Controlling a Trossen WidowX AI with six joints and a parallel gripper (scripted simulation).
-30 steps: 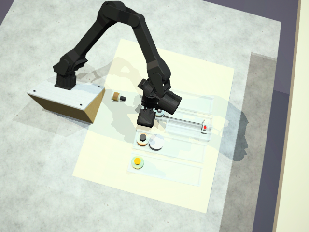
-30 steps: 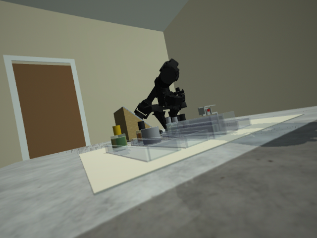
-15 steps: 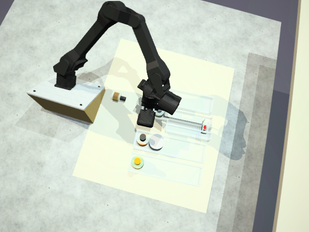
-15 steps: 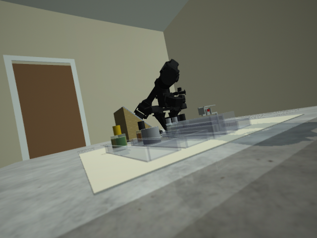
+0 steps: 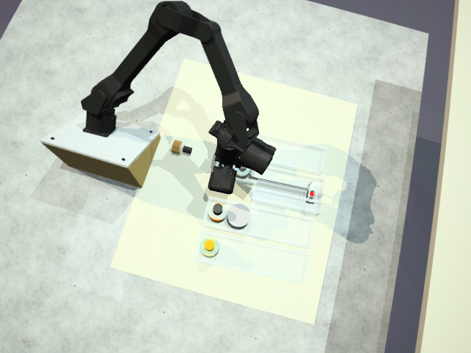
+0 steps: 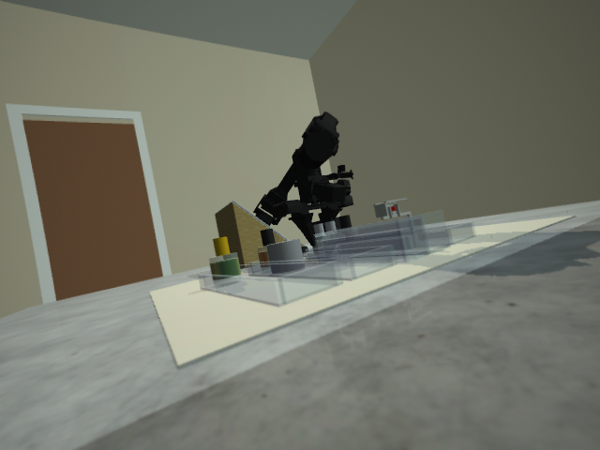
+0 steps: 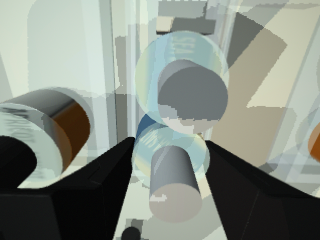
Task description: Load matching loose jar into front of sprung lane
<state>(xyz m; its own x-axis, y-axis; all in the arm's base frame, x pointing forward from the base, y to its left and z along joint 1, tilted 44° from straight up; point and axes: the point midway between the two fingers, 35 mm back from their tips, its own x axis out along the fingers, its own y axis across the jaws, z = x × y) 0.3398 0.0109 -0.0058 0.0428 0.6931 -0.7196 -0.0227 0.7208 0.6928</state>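
The grey puck is 130 mm to the right of my gripper tip and 60 mm ahead of it. The rest, counted from my gripper tip: sprung lane: 150 mm ahead, 20 mm to the right, 10 mm below; red mark: 230 mm ahead, 40 mm above, 30 mm to the right.
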